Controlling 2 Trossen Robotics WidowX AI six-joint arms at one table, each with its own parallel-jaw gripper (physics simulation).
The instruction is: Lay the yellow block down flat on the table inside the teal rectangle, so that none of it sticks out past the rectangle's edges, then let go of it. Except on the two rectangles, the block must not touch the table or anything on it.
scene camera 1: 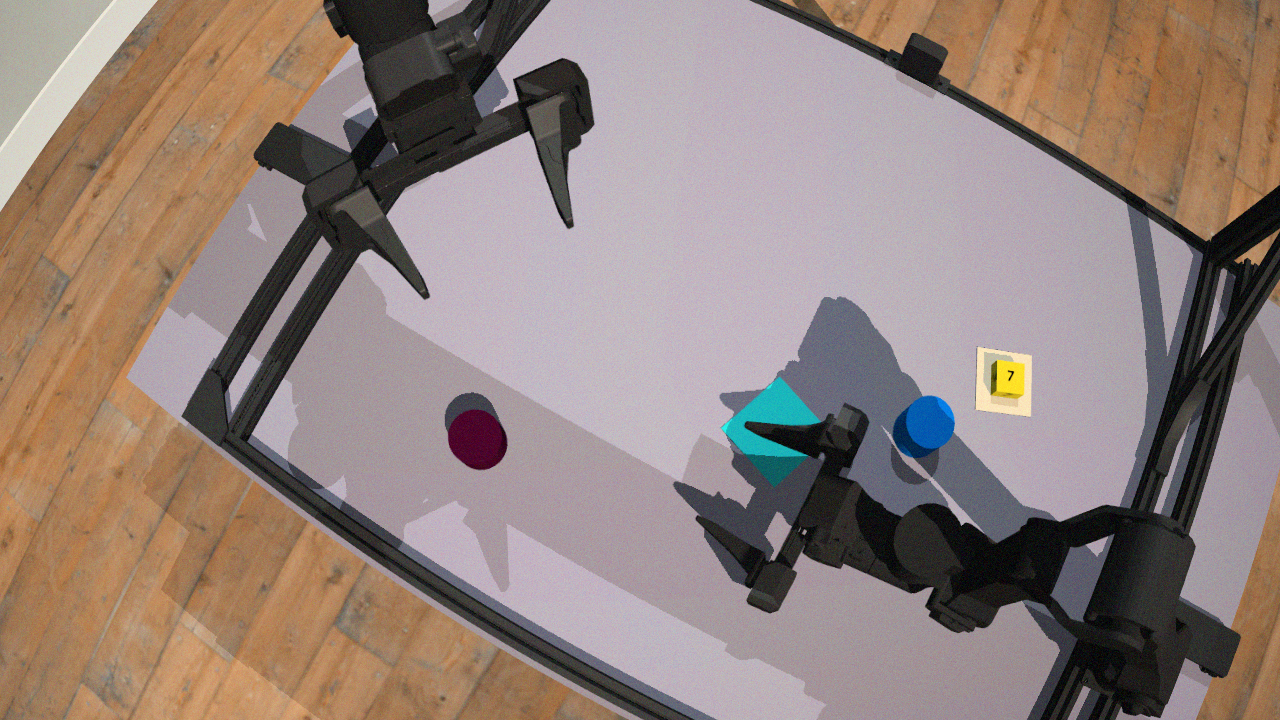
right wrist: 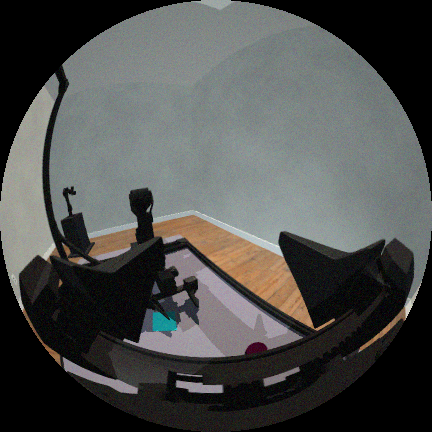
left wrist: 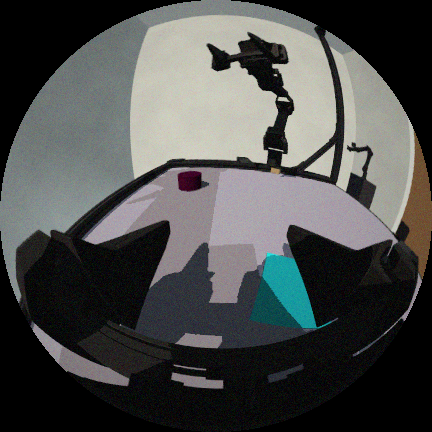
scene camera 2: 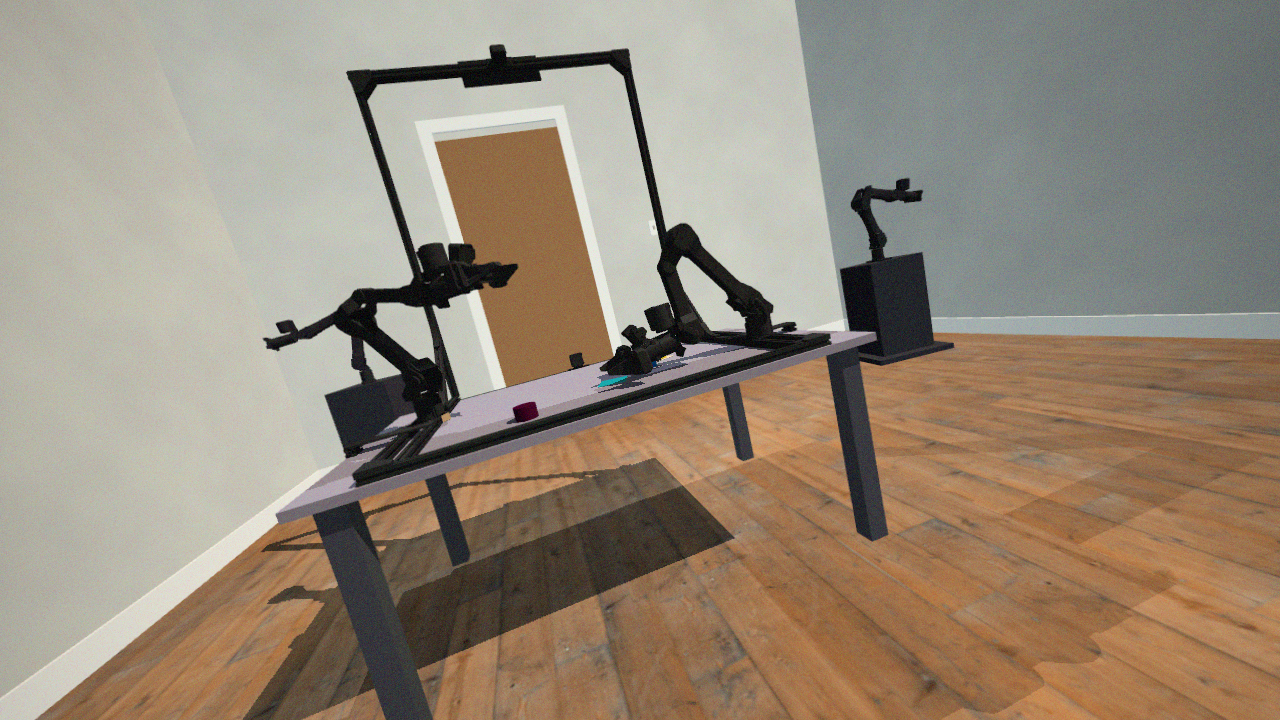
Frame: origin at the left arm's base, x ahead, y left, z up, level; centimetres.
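Seen in the pictures: left gripper, fingertip midpoint: point(scene camera 1: 721, 470) point(right wrist: 183, 313) point(left wrist: 230, 228) point(scene camera 2: 603, 371); right gripper, fingertip midpoint: point(scene camera 1: 497, 260) point(right wrist: 222, 240) point(left wrist: 225, 37) point(scene camera 2: 506, 265); left arm's base, link origin: point(scene camera 1: 1114, 664) point(scene camera 2: 761, 336); right arm's base, link origin: point(left wrist: 273, 166) point(scene camera 2: 431, 417).
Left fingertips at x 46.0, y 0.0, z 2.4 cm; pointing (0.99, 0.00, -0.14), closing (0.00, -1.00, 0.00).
Pixels of each thing's top centre, then the offset from my left fingertips to it. "*": a spot on its surface instead.
- yellow block, top centre: point(scene camera 1: 1010, 377) dx -22.3, dy -21.5, dz -2.4 cm
- cream rectangle, surface spot: point(scene camera 1: 1020, 408) * dx -25.1, dy -19.8, dz -4.2 cm
- teal rectangle, surface spot: point(scene camera 1: 778, 401) point(right wrist: 157, 326) * dx -1.8, dy -8.9, dz -4.2 cm
- blue cylinder, top centre: point(scene camera 1: 930, 422) dx -15.5, dy -12.4, dz +0.5 cm
- maroon cylinder, top centre: point(scene camera 1: 474, 436) point(left wrist: 189, 173) point(scene camera 2: 523, 405) point(right wrist: 256, 349) dx +20.7, dy +7.3, dz -1.3 cm
The yellow block point(scene camera 1: 1008, 378), marked 7, sits inside the cream rectangle point(scene camera 1: 1020, 408) at the right of scene camera 1. The teal rectangle point(scene camera 1: 778, 401) point(scene camera 2: 614, 381) point(left wrist: 282, 280) point(right wrist: 161, 325) lies near the table's middle with no block on it. My left gripper point(scene camera 1: 723, 471) point(left wrist: 230, 228) point(right wrist: 183, 313) is open and empty, low over the table; one finger crosses above the teal rectangle in scene camera 1. The yellow block does not show in either wrist view. My right gripper point(scene camera 1: 498, 261) point(right wrist: 222, 240) is open and empty, high at the upper left of scene camera 1.
A blue cylinder point(scene camera 1: 929, 422) stands between the teal and cream rectangles, close to the left arm. A maroon cylinder point(scene camera 1: 477, 438) point(scene camera 2: 525, 411) point(left wrist: 189, 181) point(right wrist: 256, 348) stands left of the teal rectangle in scene camera 1. A black frame runs along the table edges.
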